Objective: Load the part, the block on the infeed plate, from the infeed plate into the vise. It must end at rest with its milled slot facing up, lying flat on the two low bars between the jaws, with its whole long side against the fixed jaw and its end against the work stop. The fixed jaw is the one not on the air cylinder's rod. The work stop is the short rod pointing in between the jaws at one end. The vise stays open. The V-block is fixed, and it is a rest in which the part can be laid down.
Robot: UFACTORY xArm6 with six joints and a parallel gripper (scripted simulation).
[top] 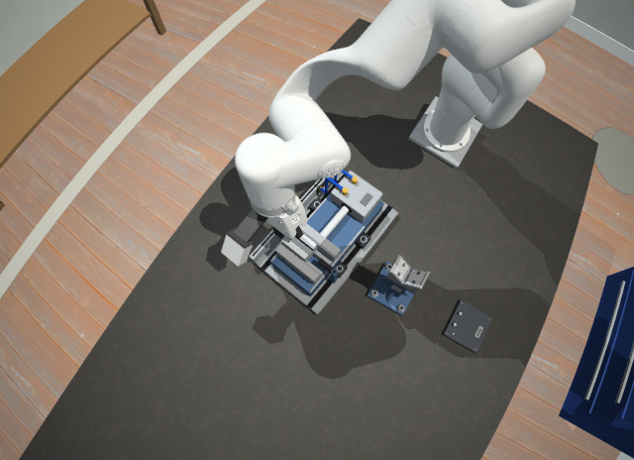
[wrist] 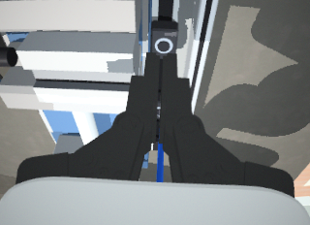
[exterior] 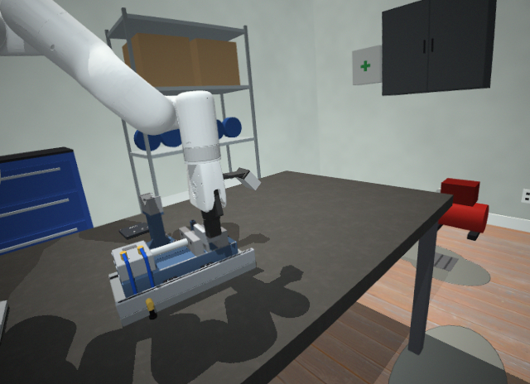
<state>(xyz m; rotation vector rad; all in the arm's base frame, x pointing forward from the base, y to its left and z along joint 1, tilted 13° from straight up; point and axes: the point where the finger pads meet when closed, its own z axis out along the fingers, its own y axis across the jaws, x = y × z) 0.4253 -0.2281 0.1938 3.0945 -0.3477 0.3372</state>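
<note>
My gripper is now 40 mm to the right of the part, 20 mm above it and 10 mm short of it. The rest, counted from my hand: moving jaw (70 mm to the left, 40 mm below, 20 mm behind); then fixed jaw (60 mm to the left, 40 mm below, 40 mm ahead); then work stop (110 mm to the left, 30 mm below, 20 mm ahead).
</note>
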